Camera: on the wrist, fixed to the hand. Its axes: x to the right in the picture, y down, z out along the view.
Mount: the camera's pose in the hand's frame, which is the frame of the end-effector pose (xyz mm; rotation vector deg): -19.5 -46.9 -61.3 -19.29 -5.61 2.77
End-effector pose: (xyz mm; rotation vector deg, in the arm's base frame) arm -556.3 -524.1 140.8 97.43 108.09 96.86
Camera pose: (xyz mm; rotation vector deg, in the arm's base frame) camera -620.1 -566.4 118.9 95.61 82.06 102.17
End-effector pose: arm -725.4 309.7 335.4 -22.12 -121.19 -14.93
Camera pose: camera -685.3 242.5 350.3 -37.68 -123.52 -33.43
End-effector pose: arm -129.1 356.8 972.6 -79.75 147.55 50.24
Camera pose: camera -69.1 319.5 1009.3 -75.76 142.13 80.34
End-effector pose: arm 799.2 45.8 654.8 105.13 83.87 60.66
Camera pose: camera 720.9 35.6 644.7 95.22 63.73 65.51
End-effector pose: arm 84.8 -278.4 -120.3 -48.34 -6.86 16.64
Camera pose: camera 89.2 -357.7 -125.4 -66.90 -14.01 20.80
